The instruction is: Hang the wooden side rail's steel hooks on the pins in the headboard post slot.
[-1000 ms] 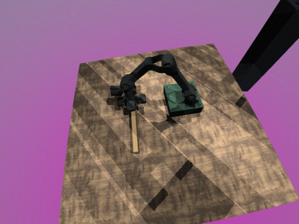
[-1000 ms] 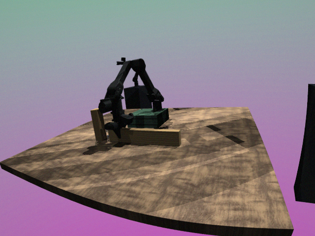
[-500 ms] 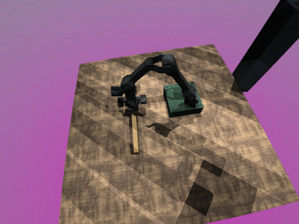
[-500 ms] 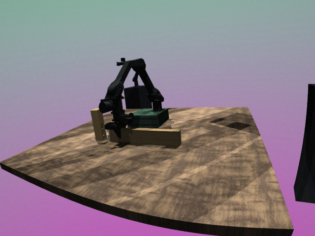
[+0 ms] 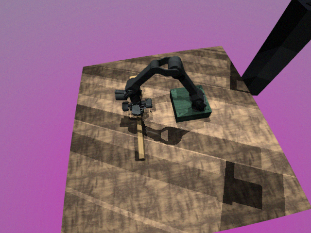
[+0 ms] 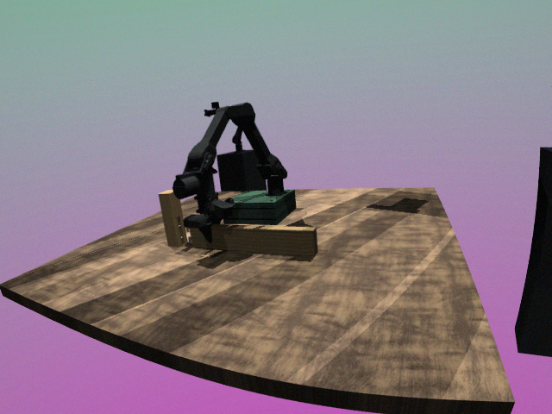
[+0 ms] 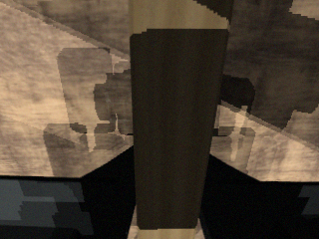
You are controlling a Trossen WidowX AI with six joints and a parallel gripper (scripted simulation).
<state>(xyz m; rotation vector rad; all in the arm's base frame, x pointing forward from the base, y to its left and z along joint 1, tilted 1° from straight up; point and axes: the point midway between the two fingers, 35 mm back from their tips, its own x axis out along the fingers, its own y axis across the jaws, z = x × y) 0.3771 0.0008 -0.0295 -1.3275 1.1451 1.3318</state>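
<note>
The headboard post lies 14 cm to the right of my gripper tip, 6 cm above it and 3 cm ahead of it.
</note>
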